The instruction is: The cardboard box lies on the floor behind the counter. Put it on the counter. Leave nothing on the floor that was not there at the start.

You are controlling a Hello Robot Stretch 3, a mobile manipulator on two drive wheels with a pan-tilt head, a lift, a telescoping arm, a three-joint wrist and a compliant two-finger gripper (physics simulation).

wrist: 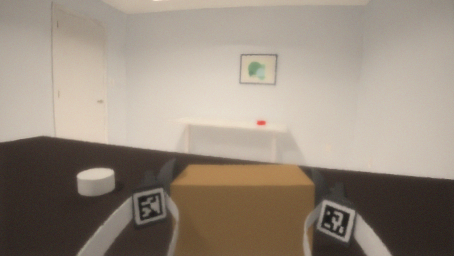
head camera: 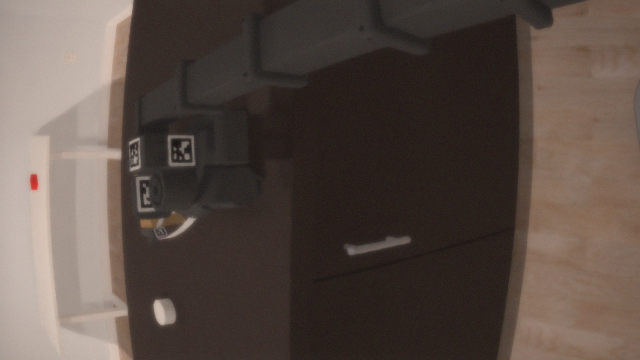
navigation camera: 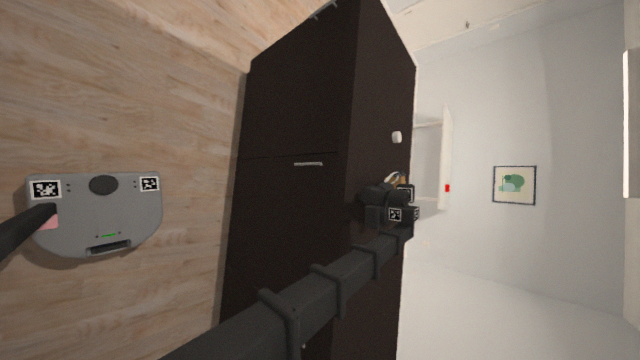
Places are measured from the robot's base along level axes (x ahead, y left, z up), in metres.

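Pixels of known places: gripper, fingertip midpoint: (wrist: 242, 182); robot's base, link origin: (navigation camera: 104, 183).
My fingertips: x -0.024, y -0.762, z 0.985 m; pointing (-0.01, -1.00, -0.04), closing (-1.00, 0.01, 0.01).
Note:
Ahead of a thing's pixels: the offset from my fingertips to its top centre. Level surfaces: height alone.
The cardboard box {dx -0.001, dy +0.016, dz +0.017 m} (head camera: 175, 218) (navigation camera: 398, 181) (wrist: 242, 220) is an orange-brown block above the dark counter {dz -0.075 m} (head camera: 225, 310) (navigation camera: 377, 95) (wrist: 40, 215). My gripper (head camera: 159, 223) (navigation camera: 396, 177) (wrist: 242, 182) is shut on the box, with one finger pressed on each side of it in the wrist view. The gripper and box are low over the counter top, near its far edge. The box's lower part is hidden, so I cannot tell whether it touches the counter.
A white round object {dx +0.211, dy -0.115, dz -0.051 m} (head camera: 164, 311) (navigation camera: 396, 137) (wrist: 96, 181) stands on the counter, left of the box in the wrist view. A white table {dz -0.265 m} (head camera: 41, 240) (navigation camera: 445, 150) (wrist: 230, 123) with a red object (head camera: 34, 182) (navigation camera: 447, 188) (wrist: 261, 122) stands beyond the counter.

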